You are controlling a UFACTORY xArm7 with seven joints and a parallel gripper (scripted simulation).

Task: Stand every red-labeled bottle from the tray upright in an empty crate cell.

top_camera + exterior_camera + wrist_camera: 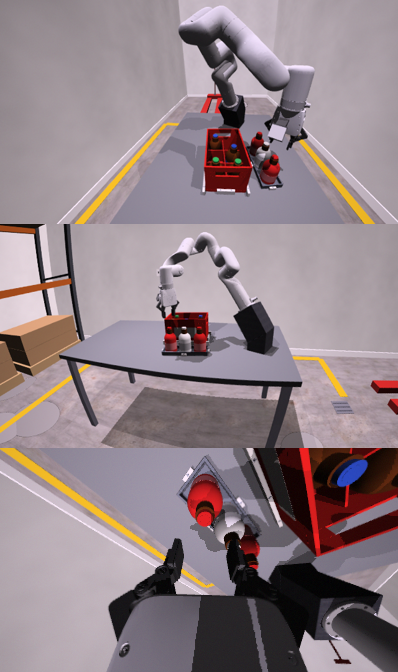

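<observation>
Now: the white bottle 16 cm below my hand and 9 cm behind it. From my hand the other things lie so: red crate: 21 cm to the right, 16 cm below, 8 cm behind; then dark tray: 23 cm below, 9 cm behind.
</observation>
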